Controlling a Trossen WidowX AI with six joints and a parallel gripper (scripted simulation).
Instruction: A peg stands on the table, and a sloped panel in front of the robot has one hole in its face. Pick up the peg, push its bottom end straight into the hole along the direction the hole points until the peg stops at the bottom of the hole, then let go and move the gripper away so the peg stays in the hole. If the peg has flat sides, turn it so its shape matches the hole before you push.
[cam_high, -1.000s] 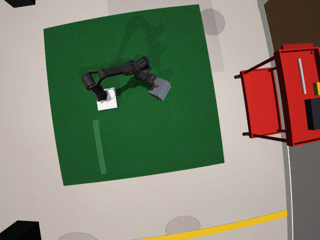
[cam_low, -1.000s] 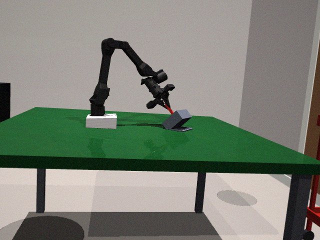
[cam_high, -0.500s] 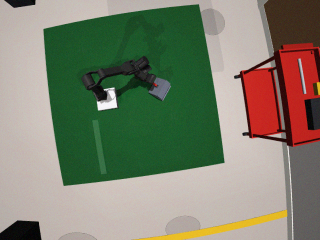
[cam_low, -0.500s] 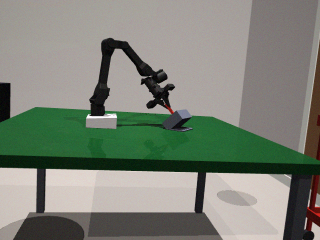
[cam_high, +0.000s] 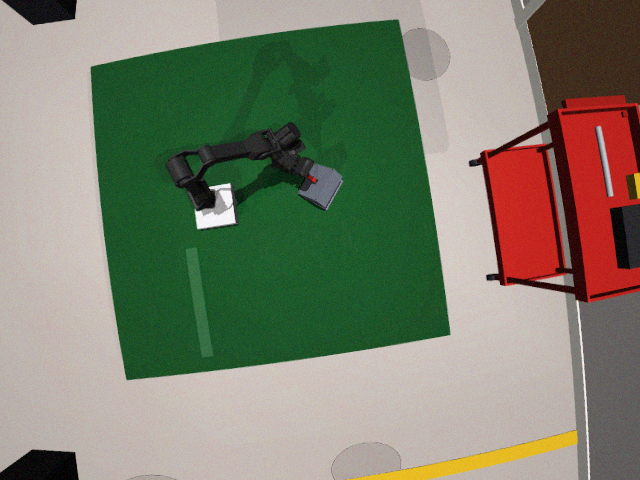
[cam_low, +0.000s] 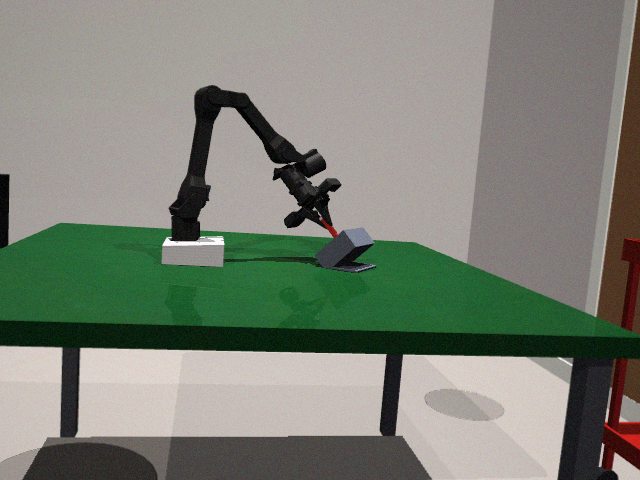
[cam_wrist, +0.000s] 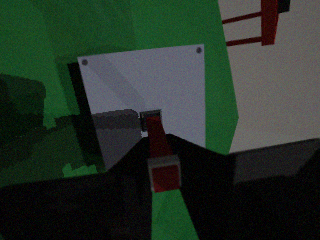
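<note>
The grey sloped panel lies 4 cm ahead of my gripper tip, 3 cm to the right of it and 5 cm below it. The rest, counted from my gripper tip: red square peg 1 cm behind, 1 cm to the left, 1 cm above.
</note>
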